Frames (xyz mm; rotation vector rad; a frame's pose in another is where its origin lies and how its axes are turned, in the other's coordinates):
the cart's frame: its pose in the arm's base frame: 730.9 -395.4 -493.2 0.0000 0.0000 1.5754
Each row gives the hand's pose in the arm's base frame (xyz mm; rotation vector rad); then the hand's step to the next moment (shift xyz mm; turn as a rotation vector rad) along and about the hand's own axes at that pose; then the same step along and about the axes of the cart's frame.
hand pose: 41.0 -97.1 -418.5 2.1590 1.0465 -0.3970
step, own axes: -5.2 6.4 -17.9 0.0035 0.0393 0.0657
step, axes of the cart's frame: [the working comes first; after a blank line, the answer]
step, axes of the arm's base frame: 1.3 6.9 18.4 0.0345 -0.0612 -0.0308

6.8 -1.3 18.4 -0.0613 -0.0342 -0.0308
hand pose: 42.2 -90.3 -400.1 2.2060 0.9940 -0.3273
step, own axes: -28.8 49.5 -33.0 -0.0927 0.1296 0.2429
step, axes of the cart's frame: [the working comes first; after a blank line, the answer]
step, axes of the arm's base frame: 15.3 -17.2 61.9 0.0445 -0.2782 -0.0710

-17.3 -15.3 61.9 -0.2784 -0.0432 -0.0710
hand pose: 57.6 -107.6 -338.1 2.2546 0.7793 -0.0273
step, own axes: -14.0 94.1 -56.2 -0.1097 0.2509 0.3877
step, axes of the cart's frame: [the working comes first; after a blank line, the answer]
step, axes of the arm's base frame: 28.0 -21.7 104.7 0.1260 -0.4478 -0.0943

-21.8 -27.9 104.7 -0.4484 -0.1239 -0.0943
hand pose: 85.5 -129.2 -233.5 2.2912 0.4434 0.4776
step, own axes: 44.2 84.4 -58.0 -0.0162 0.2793 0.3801
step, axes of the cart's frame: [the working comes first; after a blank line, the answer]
step, axes of the arm's base frame: 26.2 -1.7 108.4 0.2088 -0.4204 -0.0496

-1.8 -26.2 108.4 -0.4213 -0.2068 -0.0496
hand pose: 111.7 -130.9 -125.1 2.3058 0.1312 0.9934
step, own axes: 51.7 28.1 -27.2 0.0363 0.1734 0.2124
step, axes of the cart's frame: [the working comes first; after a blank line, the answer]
step, axes of the arm's base frame: 14.1 7.5 62.8 0.1464 -0.2344 0.0106

7.4 -14.1 62.8 -0.2351 -0.1454 0.0106
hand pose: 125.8 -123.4 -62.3 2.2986 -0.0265 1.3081
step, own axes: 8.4 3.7 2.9 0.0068 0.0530 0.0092
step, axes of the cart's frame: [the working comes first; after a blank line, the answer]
step, axes of the arm's base frame: 5.9 -2.6 7.1 -0.0023 -0.0490 0.0231

-2.7 -5.9 7.1 -0.0490 0.0025 0.0231
